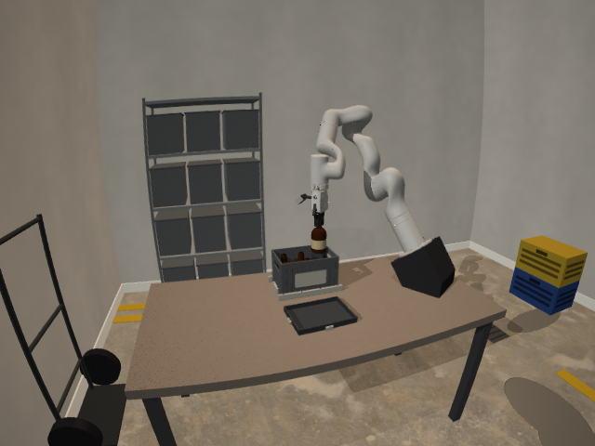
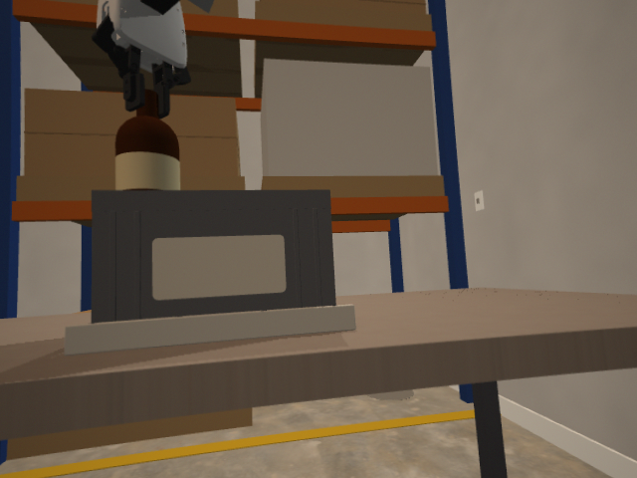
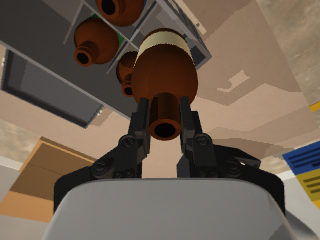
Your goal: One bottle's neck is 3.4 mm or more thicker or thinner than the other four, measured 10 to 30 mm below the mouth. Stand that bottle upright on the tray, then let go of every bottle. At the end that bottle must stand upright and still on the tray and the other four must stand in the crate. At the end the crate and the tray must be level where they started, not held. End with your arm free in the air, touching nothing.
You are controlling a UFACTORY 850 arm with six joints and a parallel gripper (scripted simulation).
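Right now the bottle is 7 cm below my hand. Also, from my hand: black tray 29 cm to the left, 29 cm below, 19 cm ahead; dark grey crate 22 cm below, 10 cm ahead, 2 cm to the left.
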